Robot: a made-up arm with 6 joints.
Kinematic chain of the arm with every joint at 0, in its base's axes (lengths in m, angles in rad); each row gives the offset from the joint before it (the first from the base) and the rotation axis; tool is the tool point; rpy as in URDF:
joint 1: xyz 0 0.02 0.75 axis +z
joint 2: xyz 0 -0.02 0.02 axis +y
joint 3: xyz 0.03 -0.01 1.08 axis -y
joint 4: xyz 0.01 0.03 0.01 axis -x
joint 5: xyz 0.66 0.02 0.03 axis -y
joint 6: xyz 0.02 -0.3 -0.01 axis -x
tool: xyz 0.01 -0.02 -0.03 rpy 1.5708 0 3.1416
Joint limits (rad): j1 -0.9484..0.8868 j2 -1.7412..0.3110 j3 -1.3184..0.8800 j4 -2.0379..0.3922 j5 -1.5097..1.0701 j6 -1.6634..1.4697
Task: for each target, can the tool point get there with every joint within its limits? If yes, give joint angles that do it. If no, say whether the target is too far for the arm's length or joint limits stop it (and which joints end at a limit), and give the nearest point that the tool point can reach.
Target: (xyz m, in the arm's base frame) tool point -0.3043 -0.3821 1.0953
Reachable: yes | joints 0.3572 -1.5595 -0.9331 -0.5874 -0.3674 1.0845
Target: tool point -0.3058 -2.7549 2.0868
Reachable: no: too far | nearest point -0.7291 -1.3459 1.6236 | short by 1.542 m
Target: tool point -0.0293 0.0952 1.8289
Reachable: yes | joints 0.6171 -0.7119 0.0027 -1.7963 -0.7273 0.5555
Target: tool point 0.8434 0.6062 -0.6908
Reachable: no: joint limits stop it (at a limit: joint 1, joint 2, joint 3, joint 4, joint 5) | nearest point -0.0930 0.3948 0.6384 | short by 1.640 m
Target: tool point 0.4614 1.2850 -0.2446
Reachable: no: joint limits stop it (at a limit: joint 1, joint 2, joint 3, joint 4, joint 5) | nearest point -0.1051 0.4080 0.6375 | short by 1.367 m
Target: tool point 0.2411 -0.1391 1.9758
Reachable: yes | joints 0.4783 -0.5229 0.0022 -0.3651 -0.1273 -0.6606
